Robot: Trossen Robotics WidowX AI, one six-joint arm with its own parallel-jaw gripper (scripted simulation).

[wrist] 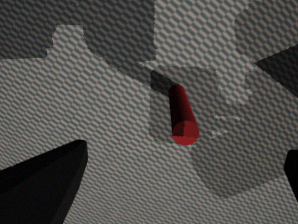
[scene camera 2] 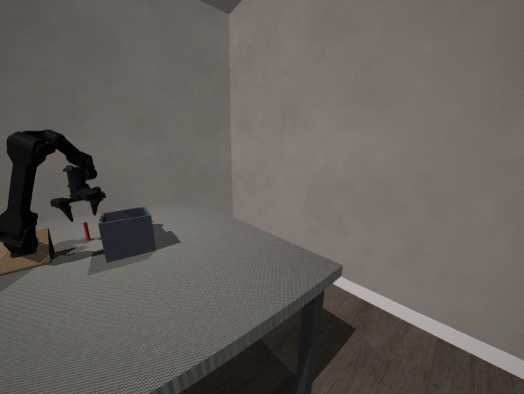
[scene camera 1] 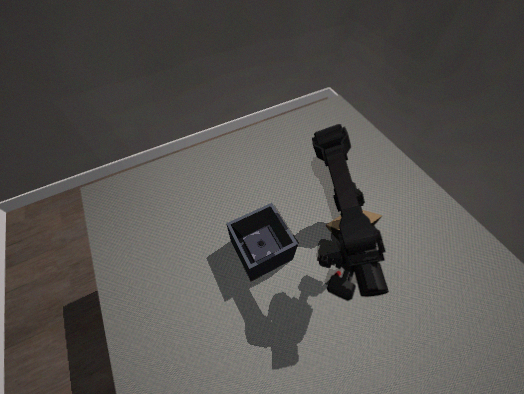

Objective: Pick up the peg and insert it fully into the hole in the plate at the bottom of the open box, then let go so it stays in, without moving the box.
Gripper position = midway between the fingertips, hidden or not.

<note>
I see my gripper point(scene camera 1: 340, 271) and a dark box point(scene camera 1: 267, 216).
The dark box shows as well in scene camera 2 point(scene camera 2: 133, 235). My gripper shows as well in the wrist view point(wrist: 188, 155) and in scene camera 2 point(scene camera 2: 83, 218). The wrist view misses the dark box: it is out of frame.
</note>
